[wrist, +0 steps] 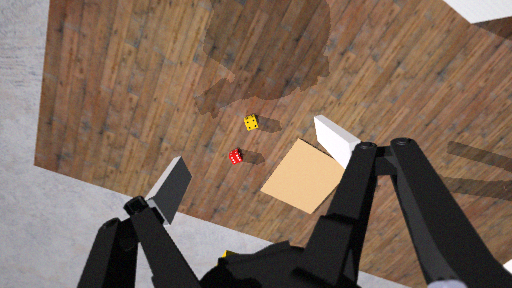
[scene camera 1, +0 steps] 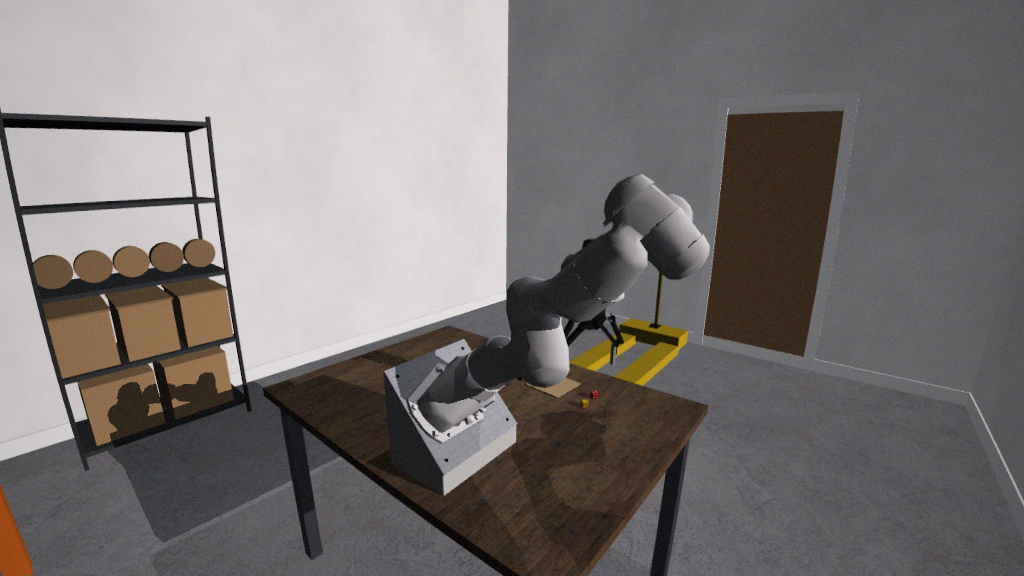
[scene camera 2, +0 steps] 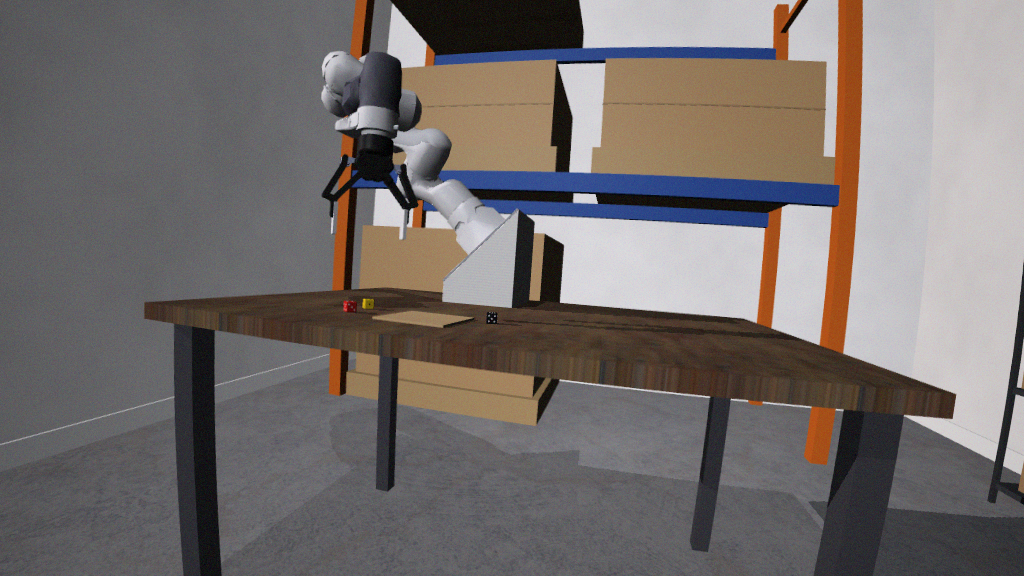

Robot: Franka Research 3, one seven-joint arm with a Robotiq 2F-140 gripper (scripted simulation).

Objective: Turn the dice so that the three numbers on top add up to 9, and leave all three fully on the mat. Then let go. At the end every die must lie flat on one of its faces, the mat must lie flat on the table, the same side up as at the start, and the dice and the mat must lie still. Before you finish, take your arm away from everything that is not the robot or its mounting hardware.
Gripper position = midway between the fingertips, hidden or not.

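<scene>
The gripper [scene camera 2: 369, 236] shares the scene with a tan mat [scene camera 2: 412, 317]. Scene camera 1 catches the gripper [scene camera 1: 589, 365] too, while the wrist view takes in both the gripper [wrist: 249, 148] and the mat [wrist: 305, 177].
</scene>
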